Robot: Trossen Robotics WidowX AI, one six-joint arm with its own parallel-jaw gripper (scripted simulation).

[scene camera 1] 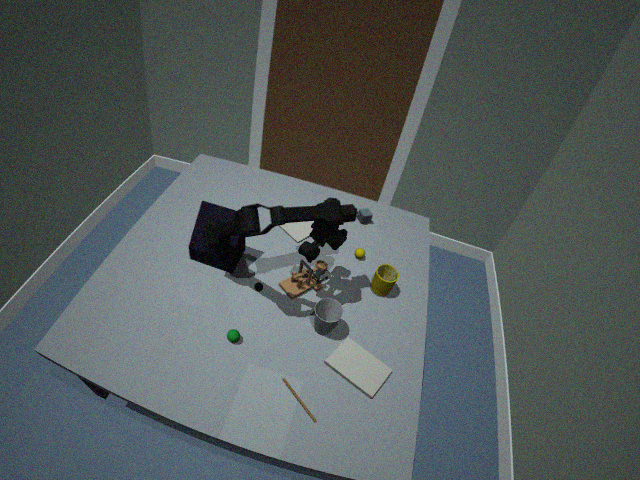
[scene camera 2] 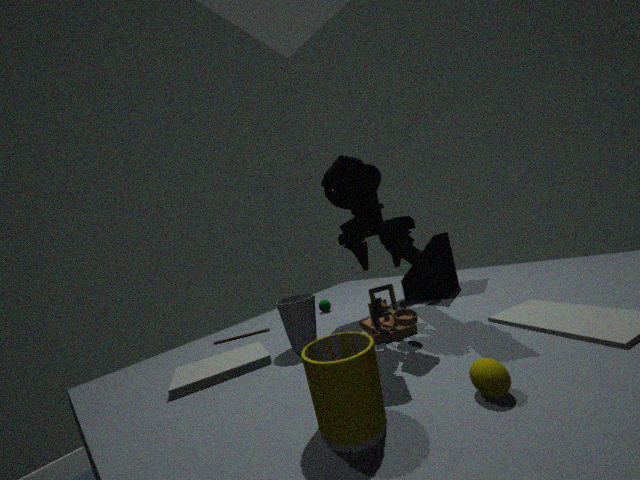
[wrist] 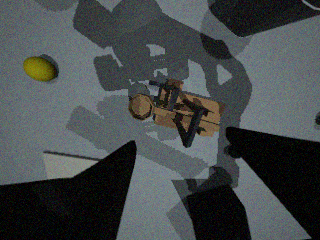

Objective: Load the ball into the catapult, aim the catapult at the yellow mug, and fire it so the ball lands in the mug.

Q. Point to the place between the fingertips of my gripper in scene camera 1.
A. At 315, 254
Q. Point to a white notebook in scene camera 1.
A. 364, 371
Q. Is my gripper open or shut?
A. Open.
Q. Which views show the wooden catapult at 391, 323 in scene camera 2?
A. Scene camera 1, scene camera 2 and the wrist view: all of them.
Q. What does my gripper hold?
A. Nothing.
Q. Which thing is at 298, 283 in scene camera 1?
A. A wooden catapult.
